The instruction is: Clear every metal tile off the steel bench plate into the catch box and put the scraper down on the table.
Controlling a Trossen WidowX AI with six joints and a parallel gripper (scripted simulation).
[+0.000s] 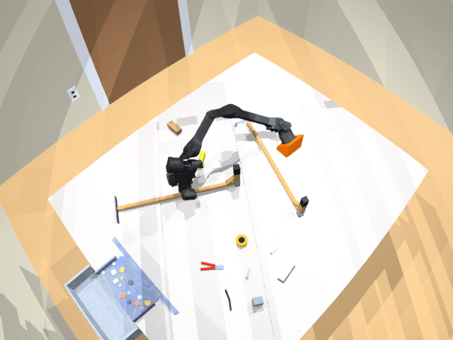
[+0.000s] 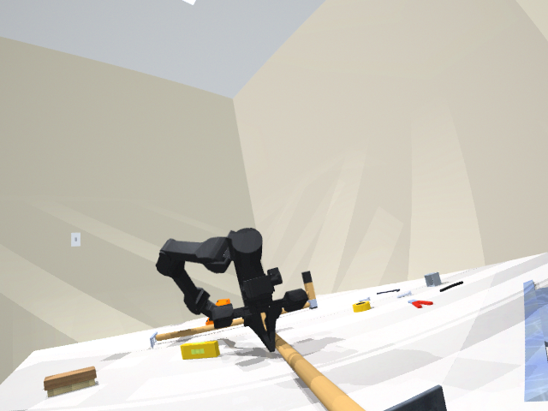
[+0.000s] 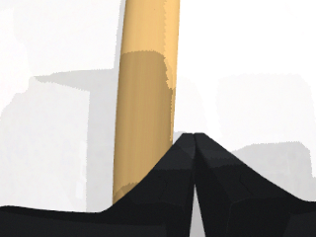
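Now: the long scraper 5 cm above my gripper tip, 2 cm ahead of it and 1 cm to the left of it. From my gripper tip the other things lie so: wooden brush block 32 cm to the right, 21 cm behind; then yellow tape roll 37 cm to the left, 5 cm behind; then yellow level 18 cm behind, 7 cm to the right, 1 cm above.
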